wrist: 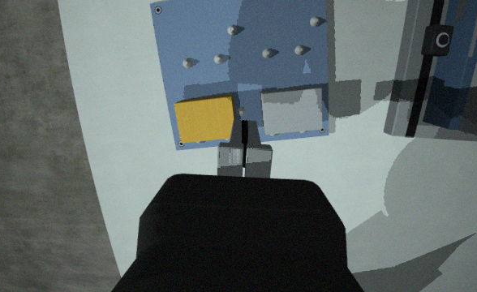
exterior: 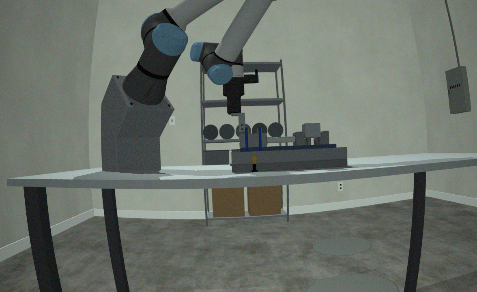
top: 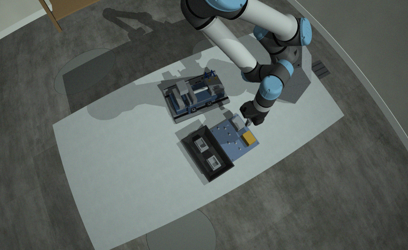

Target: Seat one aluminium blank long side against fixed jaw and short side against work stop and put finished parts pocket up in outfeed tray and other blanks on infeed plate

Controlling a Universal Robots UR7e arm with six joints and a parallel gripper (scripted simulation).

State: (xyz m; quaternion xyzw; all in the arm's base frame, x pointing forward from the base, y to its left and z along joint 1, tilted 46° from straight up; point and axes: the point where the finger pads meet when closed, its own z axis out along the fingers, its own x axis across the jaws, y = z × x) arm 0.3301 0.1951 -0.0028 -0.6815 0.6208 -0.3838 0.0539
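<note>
My gripper is now 4 cm to the right of the brass blank and 11 cm above it. Also, from my hand: vise: 11 cm ahead, 28 cm to the right, 10 cm below; piston rod: 9 cm ahead, 28 cm to the right, 6 cm below; hose block: 2 cm ahead, 27 cm to the right, 6 cm below.
</note>
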